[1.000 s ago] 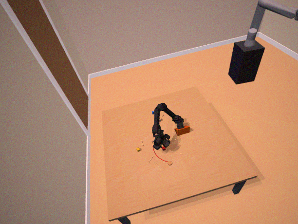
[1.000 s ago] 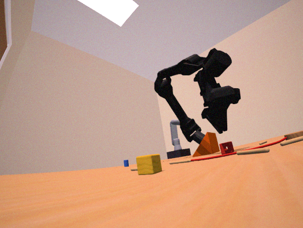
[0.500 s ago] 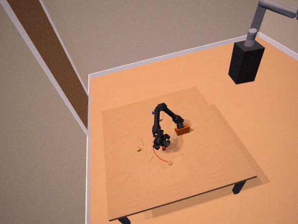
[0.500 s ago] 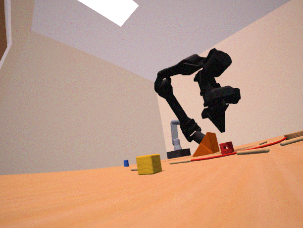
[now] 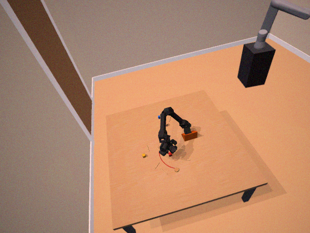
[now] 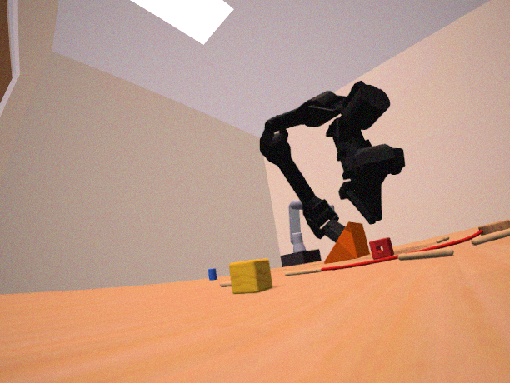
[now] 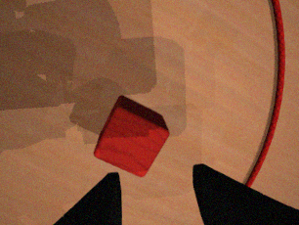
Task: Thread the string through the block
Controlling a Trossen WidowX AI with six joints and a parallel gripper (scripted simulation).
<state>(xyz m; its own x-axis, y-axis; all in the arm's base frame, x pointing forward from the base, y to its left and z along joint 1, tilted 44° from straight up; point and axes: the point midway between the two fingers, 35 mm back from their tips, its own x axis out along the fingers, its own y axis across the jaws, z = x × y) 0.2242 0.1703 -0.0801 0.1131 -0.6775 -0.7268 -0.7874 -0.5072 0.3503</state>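
Now: the red block 50 mm below my gripper tip and 10 mm behind it. Round my gripper tip: round wooden button: 160 mm to the left, 50 mm below, 40 mm behind; then yellow cube: 250 mm ahead, 50 mm to the right, 50 mm below; then thin wooden stick: 100 mm ahead, 90 mm to the right, 60 mm below.
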